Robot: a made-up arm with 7 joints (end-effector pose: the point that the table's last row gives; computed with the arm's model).
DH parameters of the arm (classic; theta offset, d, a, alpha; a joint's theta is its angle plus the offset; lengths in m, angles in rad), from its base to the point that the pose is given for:
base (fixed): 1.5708 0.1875 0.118 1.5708
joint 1: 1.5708 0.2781 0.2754 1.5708
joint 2: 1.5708 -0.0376 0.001 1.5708
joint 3: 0 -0.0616 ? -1.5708
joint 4: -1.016 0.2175 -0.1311 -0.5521
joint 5: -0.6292 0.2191 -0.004 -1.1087
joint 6: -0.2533 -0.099 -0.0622 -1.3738
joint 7: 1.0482 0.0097 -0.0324 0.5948
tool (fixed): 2.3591 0.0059 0 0
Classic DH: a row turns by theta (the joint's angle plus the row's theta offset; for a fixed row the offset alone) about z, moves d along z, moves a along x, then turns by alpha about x.
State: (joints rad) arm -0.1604 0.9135 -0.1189 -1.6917 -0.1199 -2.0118 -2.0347
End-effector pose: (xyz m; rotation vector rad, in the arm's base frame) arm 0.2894 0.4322 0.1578 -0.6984 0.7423 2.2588
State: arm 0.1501 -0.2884 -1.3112 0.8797 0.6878 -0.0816 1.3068
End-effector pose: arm 0.6473 0.2463 0.4706 1.6252 0.6638 -1.6031
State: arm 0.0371 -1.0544 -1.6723 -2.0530 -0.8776 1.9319 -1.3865
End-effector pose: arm 0.4293 -0.3083 0.8248 0.6018 -0.9558 -1.8287
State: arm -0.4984 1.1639 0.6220 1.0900 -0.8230 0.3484 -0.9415
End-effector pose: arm -0.0504 0.4578 0.5724 -1.8342 2.2507 -0.5674
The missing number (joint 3, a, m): 0.0465
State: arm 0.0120 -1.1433 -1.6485 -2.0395 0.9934 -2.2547 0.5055
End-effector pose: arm 0.4299 -0.0768 0.7881 0.1822 0.0497 2.8698
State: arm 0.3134 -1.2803 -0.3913 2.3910 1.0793 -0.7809 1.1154
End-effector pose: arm 0.2623 0.2867 0.6782 0.4892 1.9931 0.1696
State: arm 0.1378 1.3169 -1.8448 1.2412 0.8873 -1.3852 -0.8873
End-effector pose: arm 0.3008 0.0632 0.1266 0.6396 -1.6370 -0.1102
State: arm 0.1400 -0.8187 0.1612 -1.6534 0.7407 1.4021 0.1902
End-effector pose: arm 0.4359 0.5321 0.5635 1.2750 -0.1901 1.3401
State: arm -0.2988 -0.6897 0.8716 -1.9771 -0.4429 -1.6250 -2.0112
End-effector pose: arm 0.2494 0.4902 0.2065 2.2005 0.7855 -0.9924
